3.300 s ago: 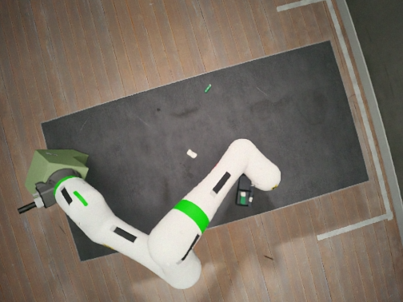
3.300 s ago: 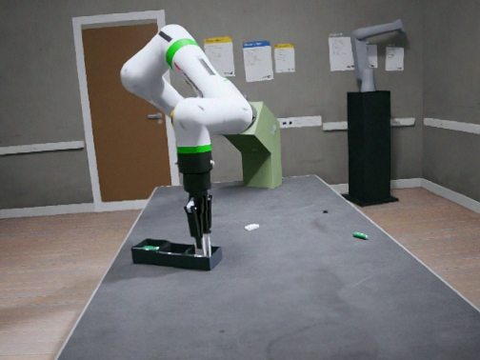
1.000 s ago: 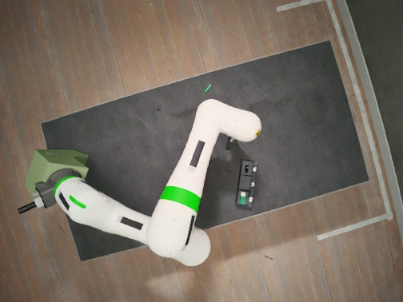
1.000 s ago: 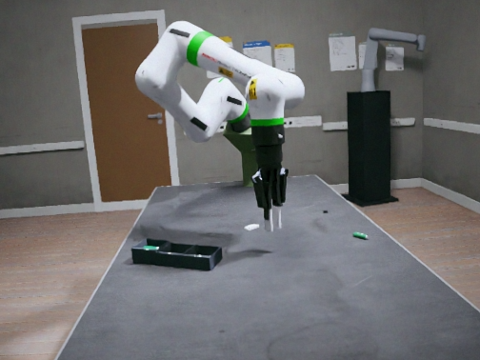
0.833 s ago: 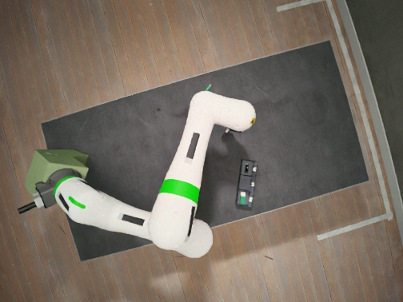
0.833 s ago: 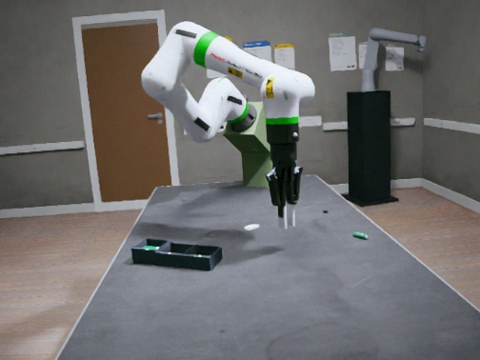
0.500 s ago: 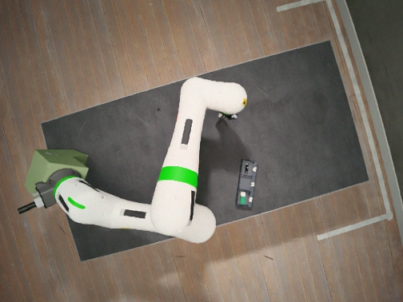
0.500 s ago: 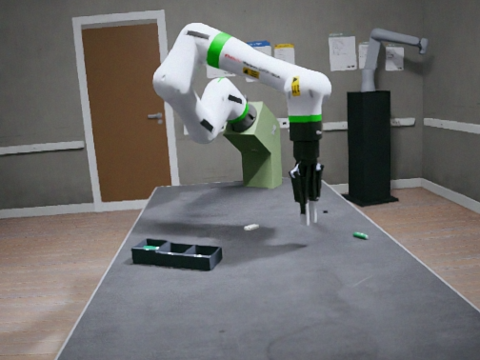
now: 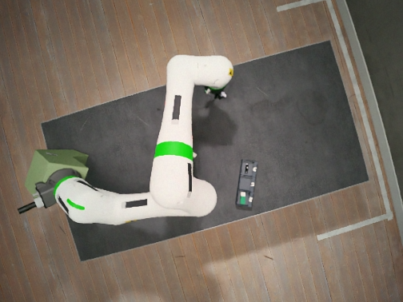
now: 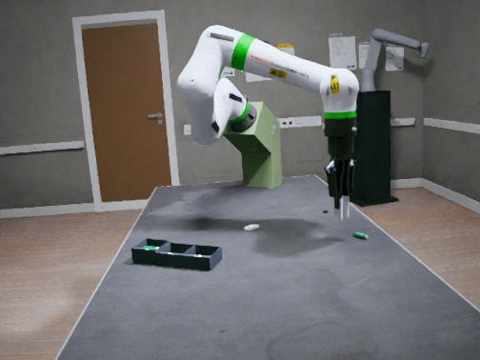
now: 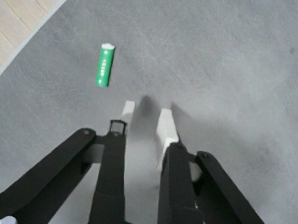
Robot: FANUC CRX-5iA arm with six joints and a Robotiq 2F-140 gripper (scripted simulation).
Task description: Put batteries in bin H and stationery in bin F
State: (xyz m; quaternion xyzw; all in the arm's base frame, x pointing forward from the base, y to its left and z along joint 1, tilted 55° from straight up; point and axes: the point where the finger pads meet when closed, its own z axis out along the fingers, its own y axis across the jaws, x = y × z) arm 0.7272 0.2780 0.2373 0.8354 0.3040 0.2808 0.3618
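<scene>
The green battery lies 70 mm to the left of my hand and 100 mm below it. Also, from my hand: tiny black item (300 mm behind, 90 mm to the left, 100 mm below); black battery (10 mm behind, 430 mm to the right, 90 mm below); white eraser-like piece (250 mm behind, 220 mm to the right, 100 mm below).
</scene>
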